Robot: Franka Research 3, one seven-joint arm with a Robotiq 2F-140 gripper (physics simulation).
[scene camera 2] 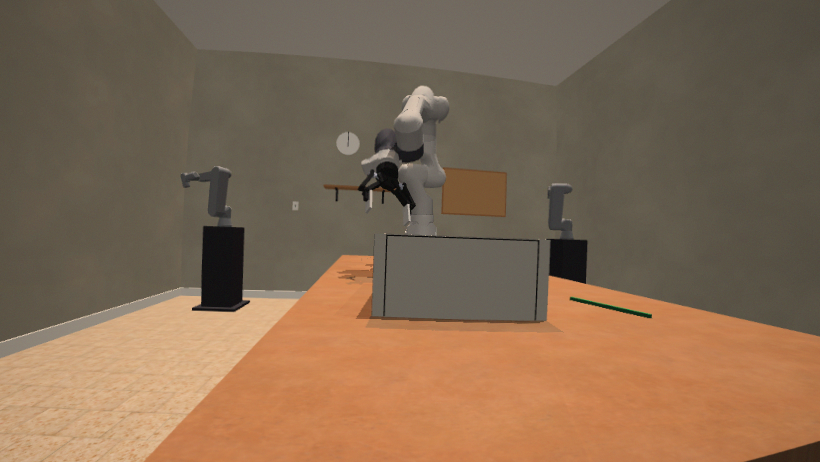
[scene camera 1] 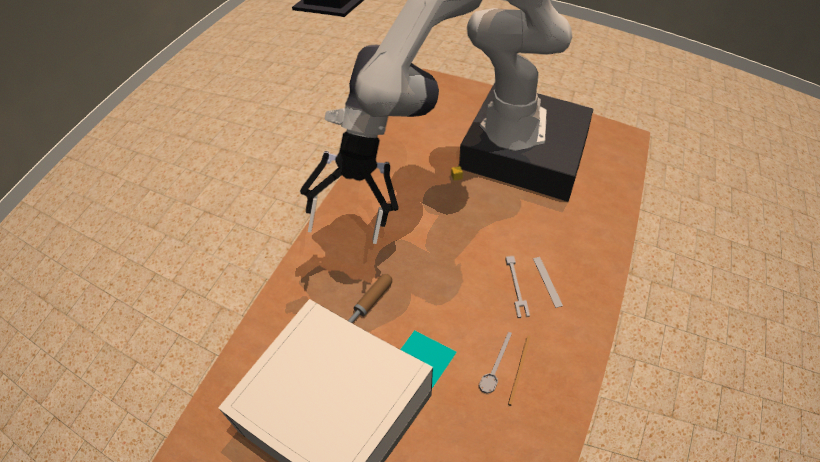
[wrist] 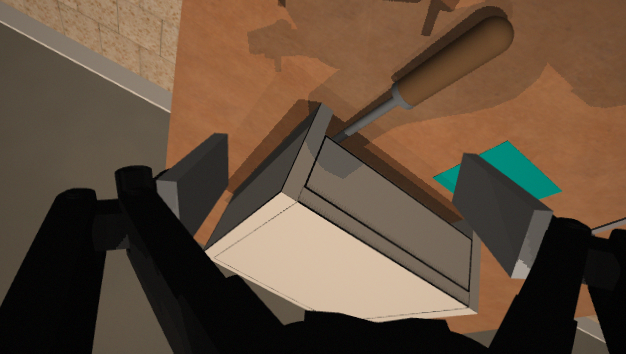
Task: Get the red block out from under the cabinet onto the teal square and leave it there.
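The cream-topped cabinet (scene camera 1: 327, 384) (scene camera 2: 459, 278) (wrist: 330, 260) stands on the table. The red block does not show in these views; the space under the cabinet is hidden. The teal square (scene camera 1: 430, 351) (wrist: 522, 167) lies flat beside the cabinet's corner, partly covered from view by the cabinet in scene camera 1 and by a finger in the wrist view. A tool with a brown wooden handle (scene camera 1: 374, 293) (wrist: 455, 62) lies with its metal shaft running toward the cabinet's front. My gripper (scene camera 1: 344, 222) (scene camera 2: 389, 212) (wrist: 343, 169) is open and empty, above the table, on the robot-base side of the cabinet.
A fork-like tool (scene camera 1: 516, 286), a flat grey strip (scene camera 1: 548, 282), a round-headed tool (scene camera 1: 488, 382) and a thin yellowish rod (scene camera 1: 518, 373) lie right of the square. A small yellow cube (scene camera 1: 456, 173) is near the robot base (scene camera 1: 516, 172). A green rod (scene camera 2: 609, 307) lies beside the cabinet.
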